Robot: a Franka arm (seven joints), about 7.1 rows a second.
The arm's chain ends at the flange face. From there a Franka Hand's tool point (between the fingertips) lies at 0.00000 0.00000 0.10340 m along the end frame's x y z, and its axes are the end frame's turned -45 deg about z.
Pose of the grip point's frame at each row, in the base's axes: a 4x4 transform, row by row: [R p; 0 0 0 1], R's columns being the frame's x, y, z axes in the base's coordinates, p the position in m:
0.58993 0.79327 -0.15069 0.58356; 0.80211 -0.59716 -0.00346 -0.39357; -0.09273 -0.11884 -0.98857 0.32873; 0 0 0 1
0.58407 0.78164 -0.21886 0.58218; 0.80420 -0.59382 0.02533 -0.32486; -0.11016 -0.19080 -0.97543 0.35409; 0 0 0 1
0.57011 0.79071 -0.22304 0.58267; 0.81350 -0.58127 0.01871 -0.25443; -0.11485 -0.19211 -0.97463 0.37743; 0 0 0 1
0.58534 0.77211 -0.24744 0.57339; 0.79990 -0.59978 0.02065 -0.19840; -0.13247 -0.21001 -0.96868 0.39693; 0 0 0 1
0.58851 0.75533 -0.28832 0.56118; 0.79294 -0.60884 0.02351 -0.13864; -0.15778 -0.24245 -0.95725 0.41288; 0 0 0 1
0.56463 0.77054 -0.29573 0.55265; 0.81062 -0.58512 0.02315 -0.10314; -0.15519 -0.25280 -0.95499 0.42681; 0 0 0 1
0.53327 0.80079 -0.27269 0.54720; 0.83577 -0.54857 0.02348 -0.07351; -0.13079 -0.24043 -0.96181 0.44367; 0 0 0 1
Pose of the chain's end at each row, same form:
0.97807 0.14378 -0.15069 0.59914; 0.14492 -0.98943 -0.00346 -0.39321; -0.14960 -0.01846 -0.98857 0.43095; 0 0 0 1
0.96570 0.13970 -0.21886 0.60481; 0.14876 -0.98855 0.02533 -0.32748; -0.21281 -0.05702 -0.97543 0.45495; 0 0 0 1
0.96225 0.15599 -0.22304 0.60573; 0.16421 -0.98625 0.01871 -0.25636; -0.21705 -0.05463 -0.97463 0.47821; 0 0 0 1
0.95986 0.13207 -0.24744 0.59898; 0.14151 -0.98972 0.02065 -0.20054; -0.24217 -0.05483 -0.96868 0.49709; 0 0 0 1
0.95024 0.11796 -0.28832 0.59099; 0.13018 -0.99121 0.02351 -0.14107; -0.28301 -0.05987 -0.95725 0.51186; 0 0 0 1
0.94411 0.14560 -0.29573 0.58323; 0.15945 -0.98694 0.02315 -0.10553; -0.28849 -0.06902 -0.95499 0.52556; 0 0 0 1
0.94332 0.18917 -0.27269 0.57540; 0.20308 -0.97888 0.02348 -0.07594; -0.26249 -0.07753 -0.96181 0.54312; 0 0 0 1

